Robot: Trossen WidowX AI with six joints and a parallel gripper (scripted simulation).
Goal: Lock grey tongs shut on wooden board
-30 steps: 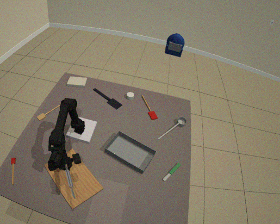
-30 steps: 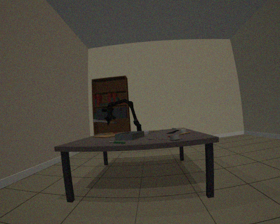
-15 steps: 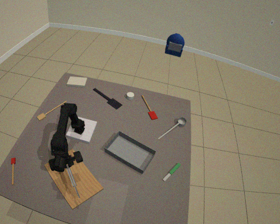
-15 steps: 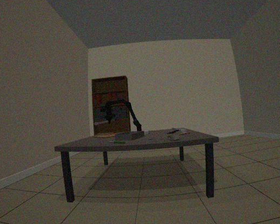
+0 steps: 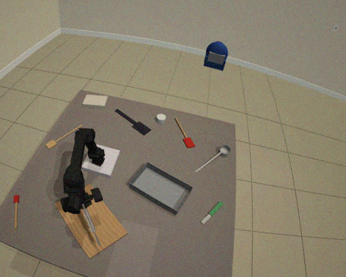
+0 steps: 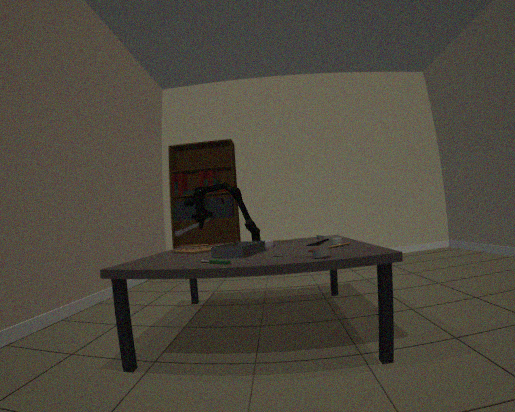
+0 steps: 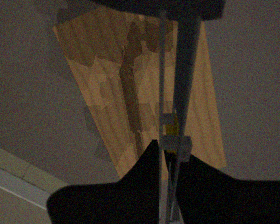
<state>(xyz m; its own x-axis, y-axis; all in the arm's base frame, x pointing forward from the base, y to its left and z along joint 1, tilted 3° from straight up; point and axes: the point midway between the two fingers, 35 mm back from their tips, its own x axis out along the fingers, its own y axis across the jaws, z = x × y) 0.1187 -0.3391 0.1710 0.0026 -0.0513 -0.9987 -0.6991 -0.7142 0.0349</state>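
Right now the wooden board is 140 mm below my gripper tip. Round my gripper tip: roasting tin: 330 mm to the left, 290 mm ahead, 120 mm below; then red spatula: 800 mm to the left, 300 mm ahead, 140 mm below; then black spatula: 770 mm to the left, 150 mm below, 70 mm behind.
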